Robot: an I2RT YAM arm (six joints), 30 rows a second.
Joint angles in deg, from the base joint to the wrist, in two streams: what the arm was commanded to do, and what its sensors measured. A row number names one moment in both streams.
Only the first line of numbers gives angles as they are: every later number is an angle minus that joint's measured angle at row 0.
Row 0, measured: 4.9, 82.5, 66.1, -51.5, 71.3, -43.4
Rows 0 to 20, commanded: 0.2, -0.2, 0.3, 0.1, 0.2, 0.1; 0.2, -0.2, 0.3, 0.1, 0.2, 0.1; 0.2, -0.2, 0.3, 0.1, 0.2, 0.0; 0.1, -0.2, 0.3, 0.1, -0.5, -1.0; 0.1, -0.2, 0.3, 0.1, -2.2, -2.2; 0.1, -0.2, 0.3, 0.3, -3.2, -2.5; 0.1, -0.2, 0.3, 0.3, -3.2, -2.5; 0.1, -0.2, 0.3, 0.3, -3.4, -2.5; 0.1, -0.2, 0.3, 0.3, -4.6, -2.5; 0.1, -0.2, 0.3, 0.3, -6.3, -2.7; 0.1, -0.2, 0.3, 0.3, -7.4, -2.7; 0.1, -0.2, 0.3, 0.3, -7.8, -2.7; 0.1, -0.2, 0.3, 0.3, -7.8, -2.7; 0.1, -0.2, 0.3, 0.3, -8.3, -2.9; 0.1, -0.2, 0.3, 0.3, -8.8, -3.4; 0.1, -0.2, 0.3, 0.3, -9.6, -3.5; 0.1, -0.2, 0.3, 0.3, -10.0, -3.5; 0.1, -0.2, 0.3, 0.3, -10.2, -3.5; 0.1, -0.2, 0.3, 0.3, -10.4, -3.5; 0.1, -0.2, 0.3, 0.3, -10.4, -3.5; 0.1, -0.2, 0.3, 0.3, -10.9, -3.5
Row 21, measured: 0.0, 0.0, 0.0, 0.1, -11.4, -3.2
